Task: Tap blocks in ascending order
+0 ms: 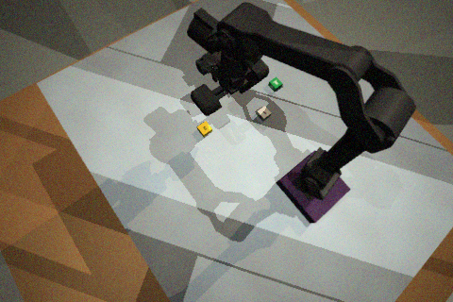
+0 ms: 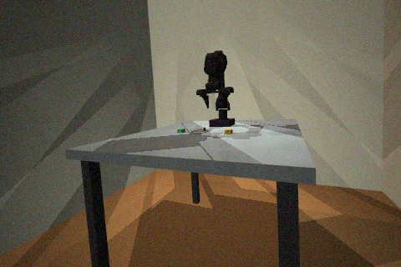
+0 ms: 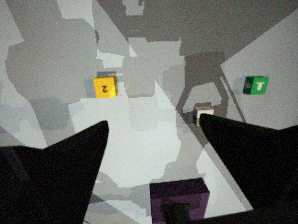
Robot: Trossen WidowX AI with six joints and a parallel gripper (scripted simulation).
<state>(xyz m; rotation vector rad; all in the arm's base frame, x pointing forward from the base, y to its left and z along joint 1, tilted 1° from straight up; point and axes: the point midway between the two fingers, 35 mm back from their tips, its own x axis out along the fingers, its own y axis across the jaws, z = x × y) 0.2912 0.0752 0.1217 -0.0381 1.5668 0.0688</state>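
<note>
The white block is 5 cm behind my gripper tip, 11 cm to the right of it and 12 cm below it. From my gripper tip the other things lie so: yellow block 1 cm ahead, 7 cm to the left, 12 cm below; green block 2 cm ahead, 21 cm to the right, 12 cm below.
</note>
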